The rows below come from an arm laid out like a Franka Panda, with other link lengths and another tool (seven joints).
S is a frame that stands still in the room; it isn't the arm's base.
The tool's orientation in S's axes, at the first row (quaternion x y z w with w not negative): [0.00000 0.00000 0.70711 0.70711]
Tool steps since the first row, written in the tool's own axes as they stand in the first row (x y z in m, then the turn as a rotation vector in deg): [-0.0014 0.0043 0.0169 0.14 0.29 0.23]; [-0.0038 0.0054 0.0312 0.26 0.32 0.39]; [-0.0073 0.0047 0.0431 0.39 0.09 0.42]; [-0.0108 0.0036 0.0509 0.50 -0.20 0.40]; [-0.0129 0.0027 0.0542 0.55 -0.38 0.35]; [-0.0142 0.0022 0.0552 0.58 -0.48 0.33]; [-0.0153 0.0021 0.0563 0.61 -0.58 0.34]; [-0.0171 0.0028 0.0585 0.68 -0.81 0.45]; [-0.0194 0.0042 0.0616 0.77 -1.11 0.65]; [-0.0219 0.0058 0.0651 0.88 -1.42 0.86]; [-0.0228 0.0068 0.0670 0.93 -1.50 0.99]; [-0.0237 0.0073 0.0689 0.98 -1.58 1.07]
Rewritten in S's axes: [-0.0043 -0.0014 0.0169 -0.29 0.14 0.23]; [-0.0054 -0.0038 0.0312 -0.32 0.26 0.39]; [-0.0047 -0.0073 0.0431 -0.09 0.39 0.42]; [-0.0036 -0.0108 0.0509 0.20 0.50 0.40]; [-0.0027 -0.0129 0.0542 0.38 0.55 0.35]; [-0.0022 -0.0142 0.0552 0.48 0.58 0.33]; [-0.0021 -0.0153 0.0563 0.58 0.61 0.34]; [-0.0028 -0.0171 0.0585 0.81 0.68 0.45]; [-0.0042 -0.0194 0.0616 1.11 0.77 0.65]; [-0.0058 -0.0219 0.0651 1.42 0.88 0.86]; [-0.0068 -0.0228 0.0670 1.50 0.93 0.99]; [-0.0073 -0.0237 0.0689 1.58 0.98 1.07]
